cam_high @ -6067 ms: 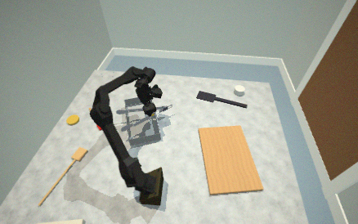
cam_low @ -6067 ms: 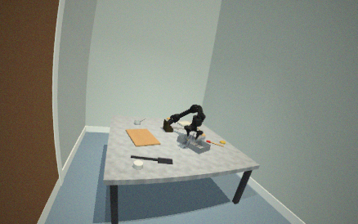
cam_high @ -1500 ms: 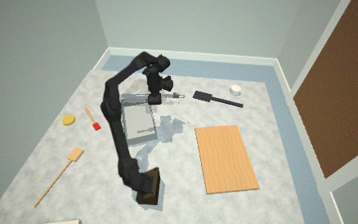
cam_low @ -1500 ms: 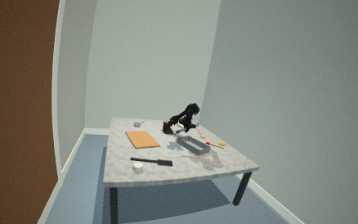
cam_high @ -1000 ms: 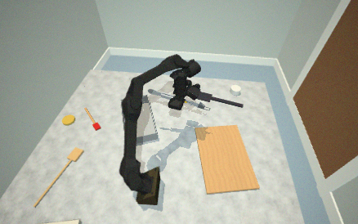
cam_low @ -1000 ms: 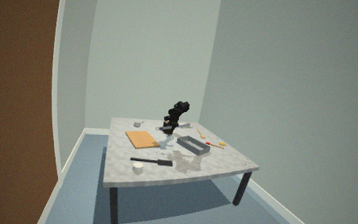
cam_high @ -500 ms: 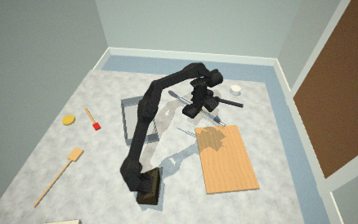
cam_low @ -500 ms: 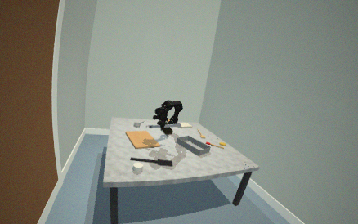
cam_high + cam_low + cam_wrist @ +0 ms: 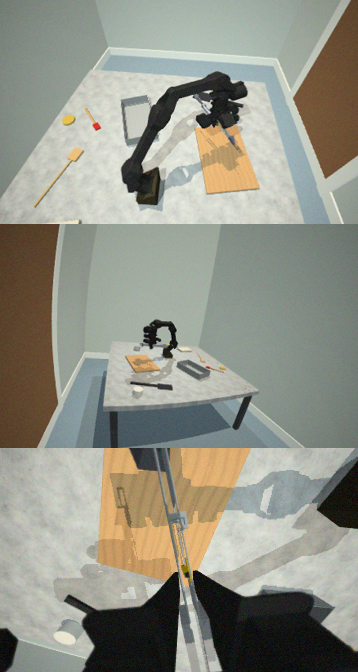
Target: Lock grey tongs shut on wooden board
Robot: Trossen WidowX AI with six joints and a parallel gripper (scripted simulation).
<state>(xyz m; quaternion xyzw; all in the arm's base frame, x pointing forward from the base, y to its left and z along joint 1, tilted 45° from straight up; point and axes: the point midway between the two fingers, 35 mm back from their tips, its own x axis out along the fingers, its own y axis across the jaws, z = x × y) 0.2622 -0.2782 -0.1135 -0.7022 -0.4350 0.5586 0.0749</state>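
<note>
Now: the yellow mark 30 mm above my gripper tip, 20 mm behind it and 10 mm to the right of it. Round my gripper tip: black spatula (360 mm ahead, 170 mm below, 40 mm to the right); wooden board (160 mm below, 60 mm to the right, 50 mm behind); grey roasting tin (410 mm to the left, 140 mm below, 140 mm ahead).
</note>
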